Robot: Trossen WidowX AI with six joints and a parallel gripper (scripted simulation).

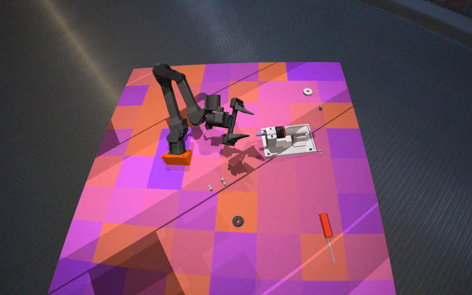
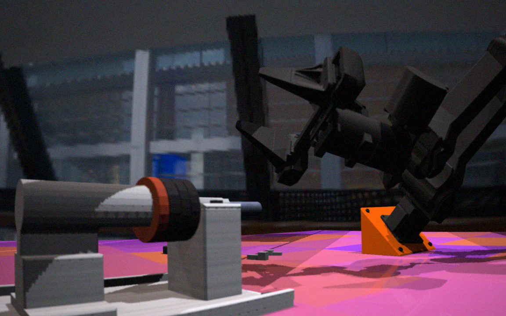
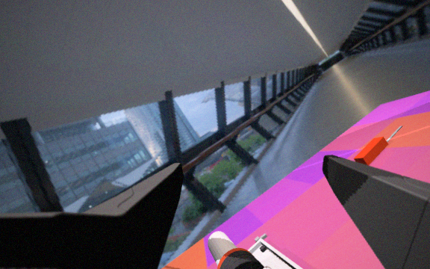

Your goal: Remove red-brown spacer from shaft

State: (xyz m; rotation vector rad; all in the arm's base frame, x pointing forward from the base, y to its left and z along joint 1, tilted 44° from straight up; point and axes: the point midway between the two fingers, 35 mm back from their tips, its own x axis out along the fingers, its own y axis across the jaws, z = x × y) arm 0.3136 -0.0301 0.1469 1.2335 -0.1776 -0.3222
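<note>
Now: the blue-grey shaft 80 mm ahead of my gripper tip, 60 mm to the left of it and 120 mm below it. Round my gripper tip: red-brown spacer (130 mm ahead, 70 mm to the left, 120 mm below); black spacer (120 mm ahead, 70 mm to the left, 120 mm below); grey washer (240 mm ahead, 400 mm to the left, 200 mm below).
</note>
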